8 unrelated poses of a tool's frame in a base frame.
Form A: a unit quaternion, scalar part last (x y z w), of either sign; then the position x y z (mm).
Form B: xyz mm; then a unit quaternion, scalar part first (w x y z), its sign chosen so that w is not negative. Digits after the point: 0 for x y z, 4 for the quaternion.
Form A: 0.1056, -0.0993, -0.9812, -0.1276, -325, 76, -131
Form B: -325, 76, -131, 0.1276, -0.1056, 0.0993, 0.9812
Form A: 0.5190, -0.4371, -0.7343, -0.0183, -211, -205, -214
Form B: -211, -205, -214, 0.0183, -0.5190, 0.4371, 0.7343
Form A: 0.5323, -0.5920, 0.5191, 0.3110, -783, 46, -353
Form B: -783, 46, -353, 0.3110, 0.5323, -0.5920, 0.5191
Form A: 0.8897, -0.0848, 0.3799, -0.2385, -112, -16, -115
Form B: -112, -16, -115, 0.2385, -0.8897, 0.0848, -0.3799
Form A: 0.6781, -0.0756, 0.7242, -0.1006, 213, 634, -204
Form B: 213, 634, -204, 0.1006, -0.6781, 0.0756, -0.7242
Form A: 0.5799, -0.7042, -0.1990, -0.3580, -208, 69, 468
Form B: -208, 69, 468, 0.3580, -0.5799, 0.7042, 0.1990
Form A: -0.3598, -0.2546, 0.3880, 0.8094, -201, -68, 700
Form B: -201, -68, 700, 0.8094, -0.3598, -0.2546, 0.3880
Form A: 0.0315, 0.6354, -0.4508, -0.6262, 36, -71, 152
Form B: 36, -71, 152, 0.6262, -0.0315, -0.6354, 0.4508
